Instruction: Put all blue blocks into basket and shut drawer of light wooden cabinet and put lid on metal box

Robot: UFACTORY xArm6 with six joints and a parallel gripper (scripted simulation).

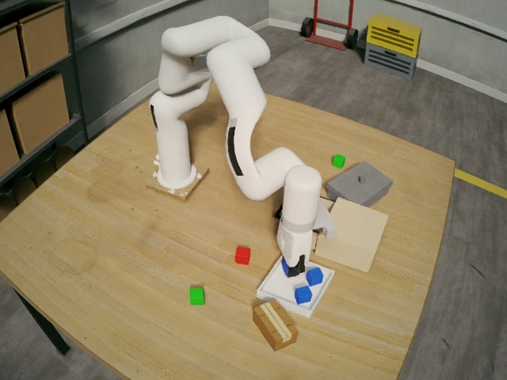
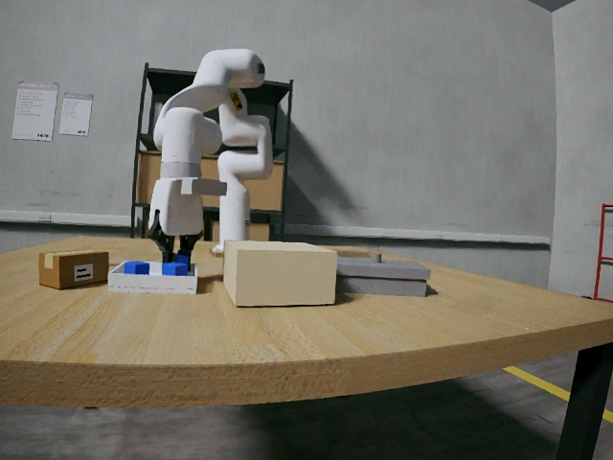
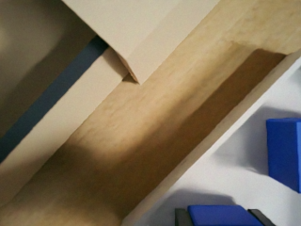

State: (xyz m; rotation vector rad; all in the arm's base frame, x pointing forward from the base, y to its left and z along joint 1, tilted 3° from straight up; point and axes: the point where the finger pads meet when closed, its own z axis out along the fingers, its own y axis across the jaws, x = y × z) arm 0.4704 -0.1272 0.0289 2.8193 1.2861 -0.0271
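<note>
The white basket is 4 cm ahead of my hand, 3 cm to the right of it and 3 cm below it. The rest, counted from my hand: red block (13 cm behind, 2 cm to the right, 2 cm below); light wooden cabinet (17 cm to the left, 4 cm ahead); cardboard box (17 cm to the right, 6 cm ahead).
</note>
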